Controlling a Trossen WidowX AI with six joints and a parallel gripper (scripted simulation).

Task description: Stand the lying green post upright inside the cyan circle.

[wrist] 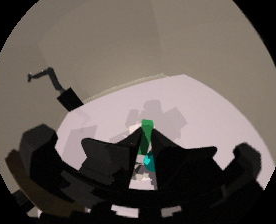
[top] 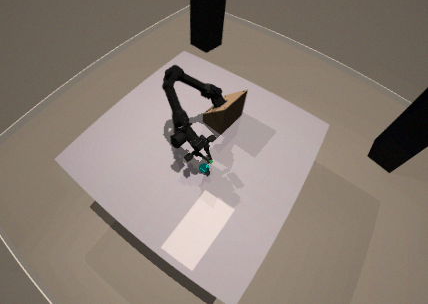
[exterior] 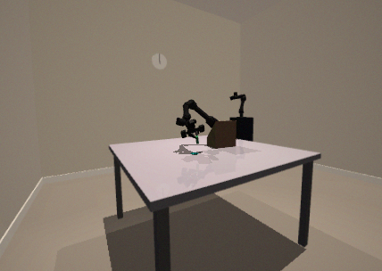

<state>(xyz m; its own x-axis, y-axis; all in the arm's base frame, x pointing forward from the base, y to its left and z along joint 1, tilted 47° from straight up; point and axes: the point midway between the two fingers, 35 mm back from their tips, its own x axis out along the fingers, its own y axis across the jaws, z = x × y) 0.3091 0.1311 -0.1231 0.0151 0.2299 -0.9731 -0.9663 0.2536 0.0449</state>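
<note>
Now: the cyan circle 40 mm to the right of my gripper tip and 120 mm below it. The rest, counted from my gripper tip: green post 10 mm behind, 10 mm to the right, 20 mm below.
</note>
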